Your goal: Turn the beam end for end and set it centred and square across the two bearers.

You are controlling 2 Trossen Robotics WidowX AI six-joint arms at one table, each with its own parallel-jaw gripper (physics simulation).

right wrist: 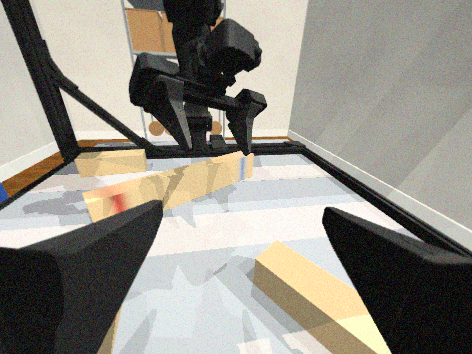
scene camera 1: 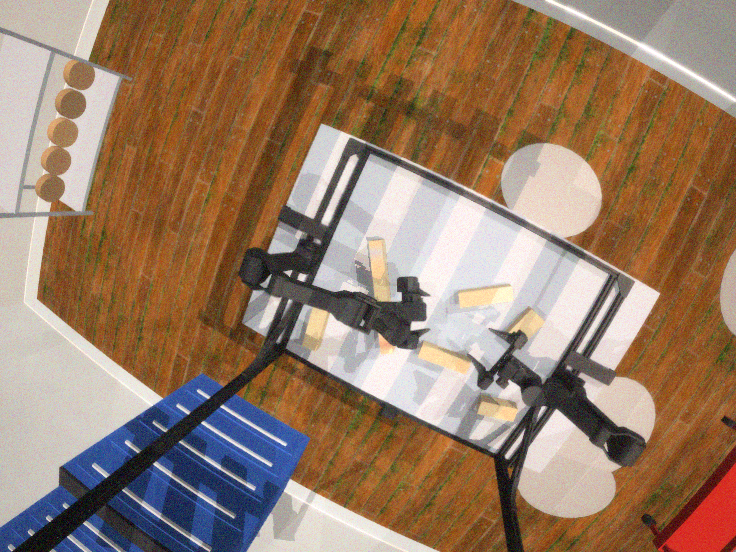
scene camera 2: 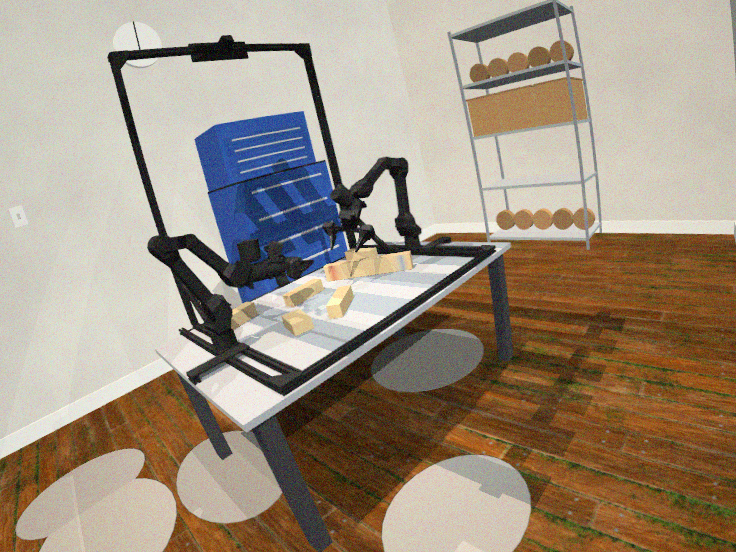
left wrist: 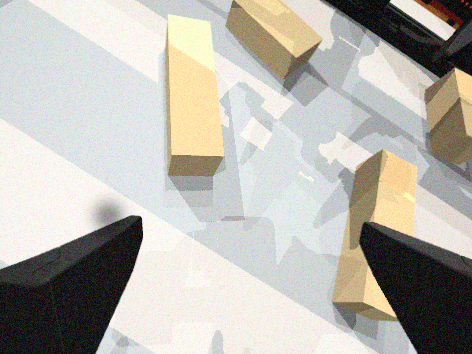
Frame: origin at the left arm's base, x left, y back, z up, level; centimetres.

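Where they show: left gripper, fingertip midpoint: [right wrist: 221,153] [scene camera 1: 429,312] [scene camera 2: 343,250] [left wrist: 253,229]; right gripper, fingertip midpoint: [right wrist: 244,210] [scene camera 1: 477,341] [scene camera 2: 307,259] [left wrist: 379,13]; left arm's base, link origin: [right wrist: 198,148] [scene camera 1: 312,252] [scene camera 2: 413,248]; right arm's base, link origin: [scene camera 1: 564,379] [scene camera 2: 225,346] [left wrist: 368,0].
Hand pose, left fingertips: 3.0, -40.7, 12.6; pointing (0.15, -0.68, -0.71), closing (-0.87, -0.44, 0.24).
Observation:
Each offset is from my left fingertips to the centre of the thing, as dx, dy, dz.
The long beam @(-5.2, +14.1, -11.4) [scene camera 1: 378,264] [scene camera 2: 386,262] [right wrist: 192,181] lies on the table, with a red mark near one end and a blue mark near the other; the left arm hides part of it in scene camera 1. Shorter blocks that may be bearers are one block @(+9.4, -13.7, -12.3) [scene camera 1: 485,297] [scene camera 2: 340,301] [left wrist: 192,100] [right wrist: 310,295] and another @(-14.0, -11.9, -12.3) [scene camera 1: 444,357] [scene camera 2: 303,292] [left wrist: 395,200]; I cannot tell which are bearers. My left gripper [scene camera 1: 427,313] [scene camera 2: 344,246] [left wrist: 253,229] [right wrist: 221,153] is open and empty above the table, between beam and blocks. My right gripper [scene camera 1: 482,344] [right wrist: 244,210] is open and empty near these blocks.
Other short blocks lie at the right [scene camera 1: 526,323] [scene camera 2: 297,322] [left wrist: 275,37], near the front right [scene camera 1: 498,409] [scene camera 2: 243,313] [left wrist: 452,115] and left of the beam @(-24.8, +29.3, -12.2) [scene camera 1: 315,327] [right wrist: 110,163]. A black frame [scene camera 1: 451,185] [scene camera 2: 380,327] borders the table.

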